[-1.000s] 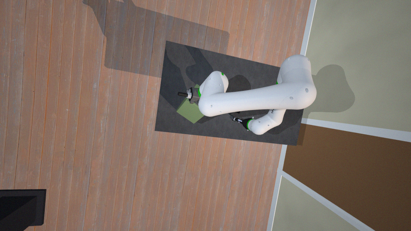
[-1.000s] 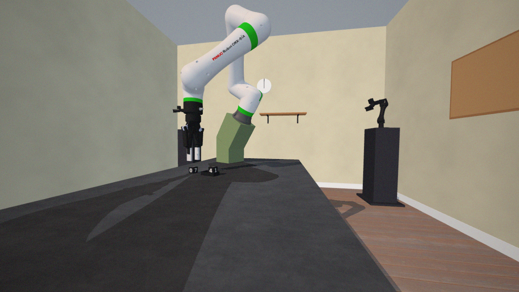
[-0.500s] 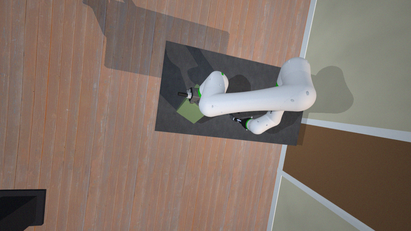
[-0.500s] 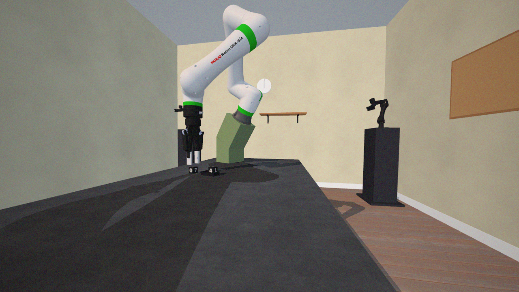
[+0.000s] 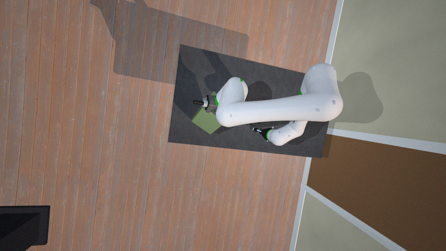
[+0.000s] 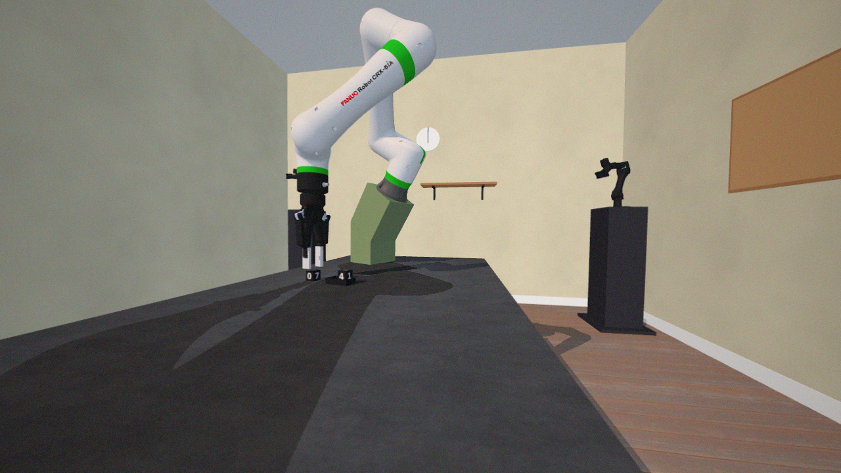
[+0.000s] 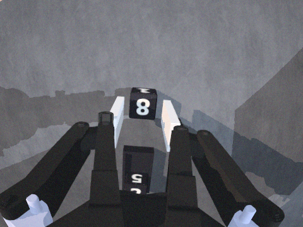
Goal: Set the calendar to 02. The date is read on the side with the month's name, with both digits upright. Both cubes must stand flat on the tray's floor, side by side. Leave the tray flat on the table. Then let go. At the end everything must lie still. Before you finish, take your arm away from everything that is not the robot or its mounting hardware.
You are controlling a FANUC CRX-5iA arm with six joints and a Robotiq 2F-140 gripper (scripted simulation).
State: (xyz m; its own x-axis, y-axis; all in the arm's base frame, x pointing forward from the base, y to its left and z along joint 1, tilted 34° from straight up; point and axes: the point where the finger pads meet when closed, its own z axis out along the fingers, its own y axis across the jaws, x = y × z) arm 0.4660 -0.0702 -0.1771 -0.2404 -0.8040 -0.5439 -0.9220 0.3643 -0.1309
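The black number cube is 30 mm ahead of my hand, 120 mm to the left of it and 50 mm below it. From my hand the other things lie so: black tray (30 mm ahead, 110 mm to the left, 60 mm below).
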